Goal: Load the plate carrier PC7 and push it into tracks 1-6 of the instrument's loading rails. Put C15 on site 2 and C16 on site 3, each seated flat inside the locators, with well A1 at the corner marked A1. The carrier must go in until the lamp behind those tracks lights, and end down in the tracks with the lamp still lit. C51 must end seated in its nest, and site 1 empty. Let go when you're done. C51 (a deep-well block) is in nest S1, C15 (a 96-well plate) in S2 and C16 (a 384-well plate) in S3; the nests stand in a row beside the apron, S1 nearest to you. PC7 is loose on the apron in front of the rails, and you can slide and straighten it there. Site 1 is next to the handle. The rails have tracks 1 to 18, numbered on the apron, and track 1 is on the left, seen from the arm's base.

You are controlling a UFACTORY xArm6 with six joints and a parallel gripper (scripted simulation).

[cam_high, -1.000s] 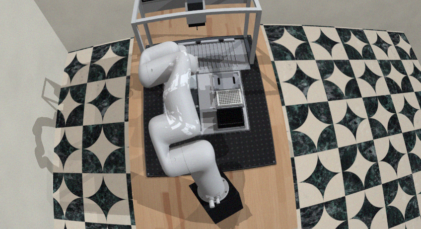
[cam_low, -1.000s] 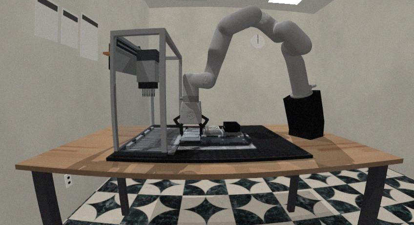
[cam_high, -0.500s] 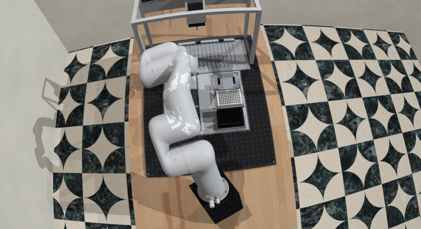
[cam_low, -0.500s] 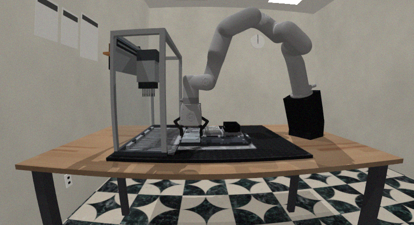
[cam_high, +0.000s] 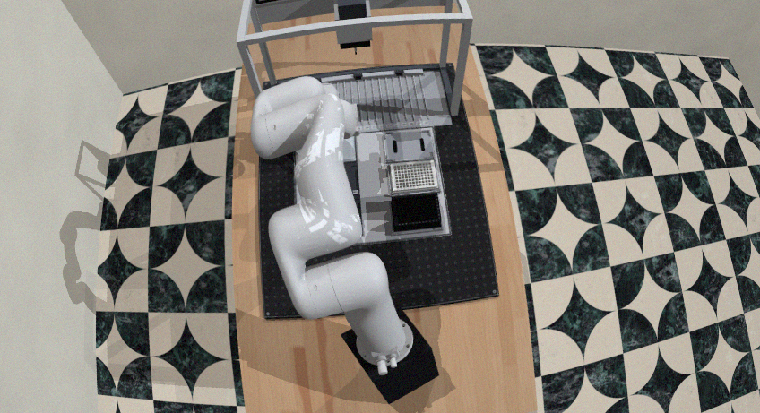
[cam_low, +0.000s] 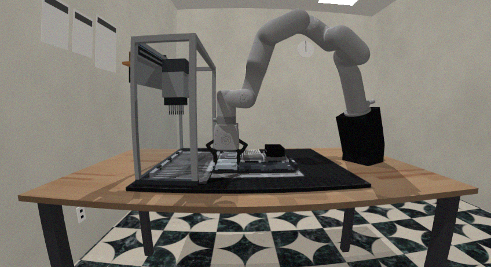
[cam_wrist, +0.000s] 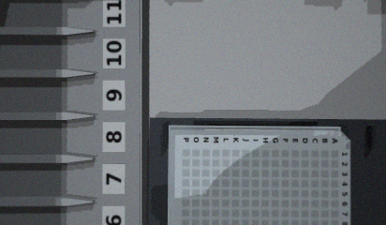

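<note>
Right now the 96-well plate C15 is 13 cm behind my hand, 21 cm to the right of it and 1 cm below it. The rest, counted from my hand: grey apron: 12 cm behind, 8 cm to the right, 3 cm below; then plate carrier PC7: 11 cm behind, 1 cm to the left, 1 cm below; then nest S3: 2 cm behind, 22 cm to the right, 2 cm below.
</note>
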